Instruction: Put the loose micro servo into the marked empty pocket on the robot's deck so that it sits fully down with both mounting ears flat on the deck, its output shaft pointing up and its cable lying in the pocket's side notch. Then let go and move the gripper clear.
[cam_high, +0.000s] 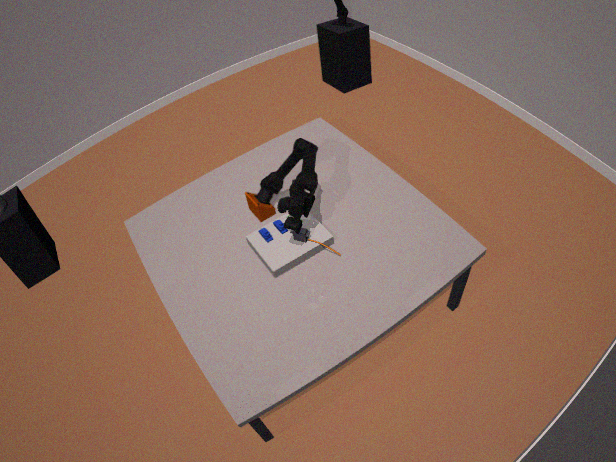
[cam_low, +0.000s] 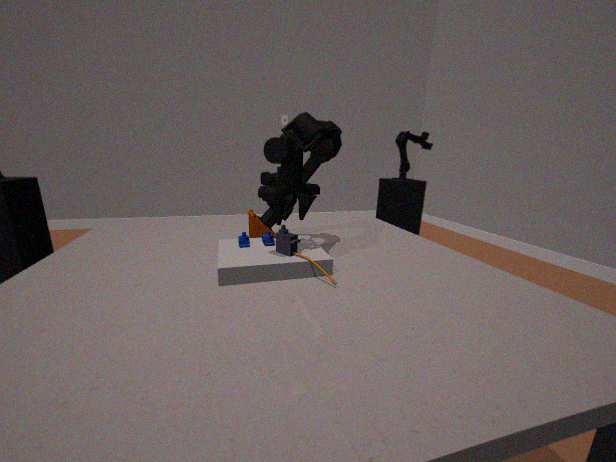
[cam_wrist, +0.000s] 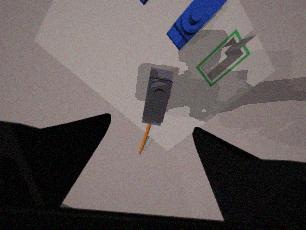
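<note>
Now: gripper tip 120 mm above the white deck, 40 mm to the left of it and 20 mm past it.
</note>
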